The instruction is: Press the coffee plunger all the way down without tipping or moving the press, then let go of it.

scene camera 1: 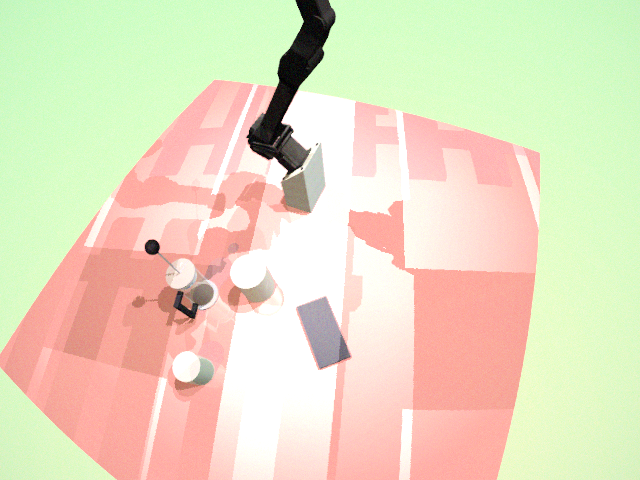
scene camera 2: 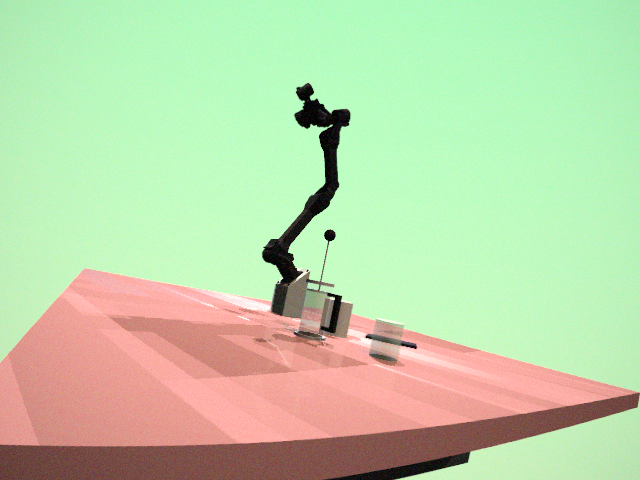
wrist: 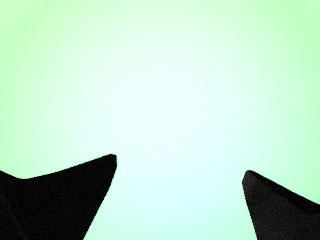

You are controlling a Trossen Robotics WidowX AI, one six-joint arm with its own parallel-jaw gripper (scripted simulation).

Labels:
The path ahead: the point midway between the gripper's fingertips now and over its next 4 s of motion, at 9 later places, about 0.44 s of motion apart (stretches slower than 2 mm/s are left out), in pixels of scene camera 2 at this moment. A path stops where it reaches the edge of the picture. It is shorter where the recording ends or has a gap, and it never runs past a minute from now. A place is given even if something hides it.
My gripper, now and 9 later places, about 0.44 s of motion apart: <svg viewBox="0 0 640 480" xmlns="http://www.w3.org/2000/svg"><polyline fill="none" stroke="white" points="300,95 274,96 225,101 188,107 163,118 157,124 185,148 278,180 333,211 328,227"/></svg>

